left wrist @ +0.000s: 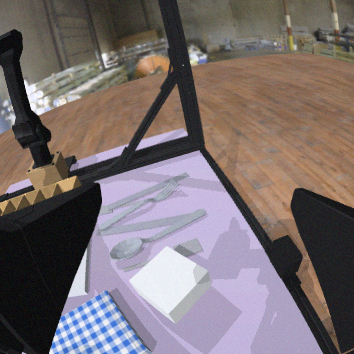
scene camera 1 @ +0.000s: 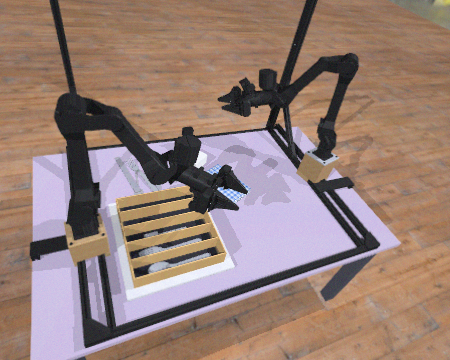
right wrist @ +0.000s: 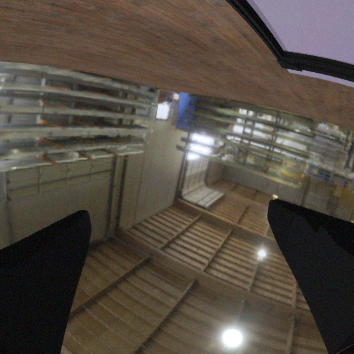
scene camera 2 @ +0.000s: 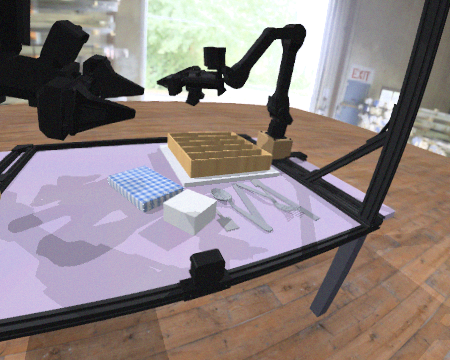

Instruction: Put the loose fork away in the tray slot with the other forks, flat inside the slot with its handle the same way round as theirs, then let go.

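The loose fork [scene camera 2: 283, 205] [left wrist: 151, 201] lies on the table among other cutlery, its handle end toward the tray. The wooden tray [scene camera 1: 180, 270] [scene camera 2: 230, 165] has several parallel slots; grey cutlery shows in some, too small to identify surely. My left gripper [scene camera 1: 221, 102] [scene camera 2: 138, 103] [left wrist: 200, 195] is open and empty, high above the table. My right gripper [scene camera 1: 242, 199] [scene camera 2: 160, 81] [right wrist: 180, 215] is open and empty, raised above the table; in scene camera 1 it overlaps the tray's back right corner. In the right wrist view neither fork nor tray shows.
A spoon [scene camera 2: 221, 194] [left wrist: 127, 248] and knives lie beside the fork. A white box [scene camera 2: 190, 210] [left wrist: 167, 280] partly hides a flat-ended piece [scene camera 2: 229, 223] [left wrist: 190, 246]. A blue checked cloth [scene camera 2: 145, 185] [left wrist: 95, 325] lies near the box. A white board [scene camera 1: 131, 292] lies under the tray.
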